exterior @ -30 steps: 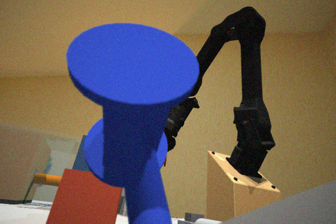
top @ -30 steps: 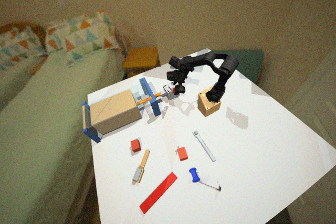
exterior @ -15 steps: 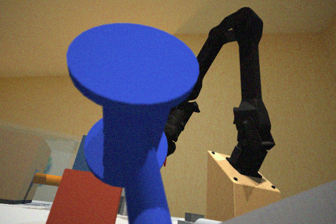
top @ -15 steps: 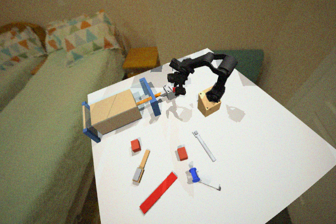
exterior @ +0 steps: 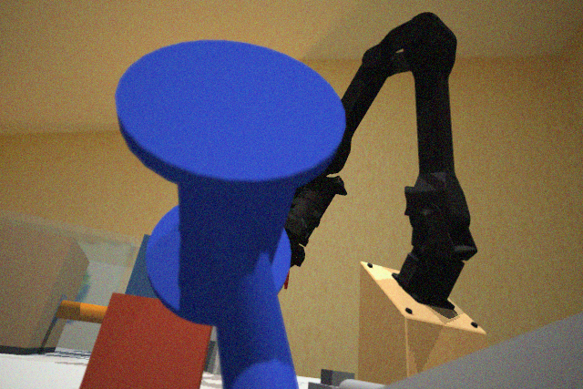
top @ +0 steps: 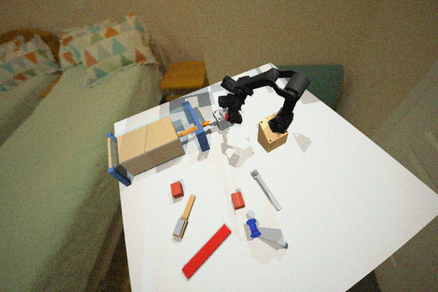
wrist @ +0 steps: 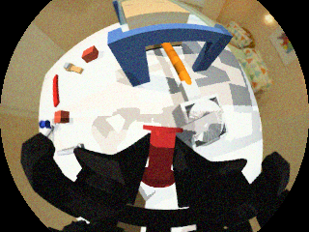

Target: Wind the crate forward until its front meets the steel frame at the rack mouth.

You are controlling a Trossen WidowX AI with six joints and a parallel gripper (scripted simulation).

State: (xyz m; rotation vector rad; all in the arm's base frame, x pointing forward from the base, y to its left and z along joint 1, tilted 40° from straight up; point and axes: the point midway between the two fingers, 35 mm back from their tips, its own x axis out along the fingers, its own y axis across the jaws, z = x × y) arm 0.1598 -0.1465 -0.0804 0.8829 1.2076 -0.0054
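My gripper tip is 30 mm past the grey winch, 100 mm to the left of it and 100 mm above it. From my gripper tip the other things lie so: winch drum: 10 mm behind, 90 mm to the right, 100 mm below; grey crank arm: 10 mm behind, 30 mm to the right, 30 mm below; red grip: 10 mm behind, 10 mm to the left.
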